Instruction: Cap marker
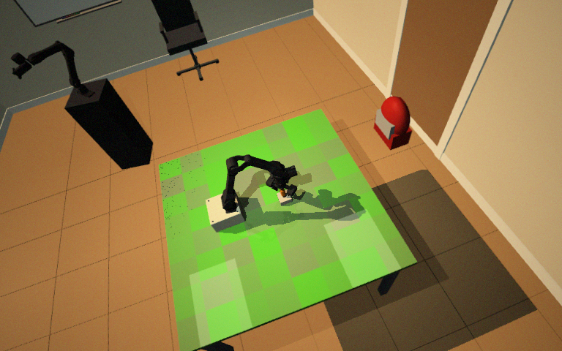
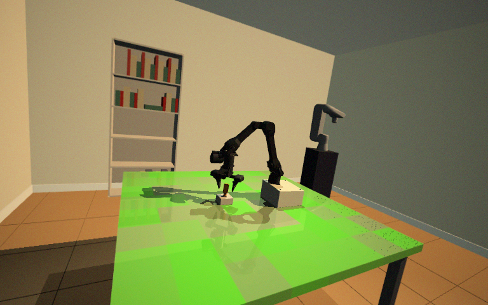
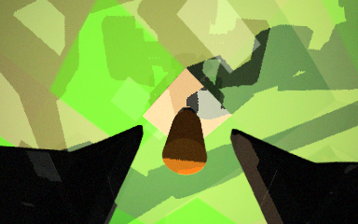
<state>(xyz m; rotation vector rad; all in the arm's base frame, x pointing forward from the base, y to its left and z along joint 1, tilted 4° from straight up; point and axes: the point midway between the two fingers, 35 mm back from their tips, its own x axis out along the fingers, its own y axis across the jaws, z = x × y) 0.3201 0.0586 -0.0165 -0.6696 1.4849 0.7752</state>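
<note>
My gripper tip is 10 mm below the orange cap.
</note>
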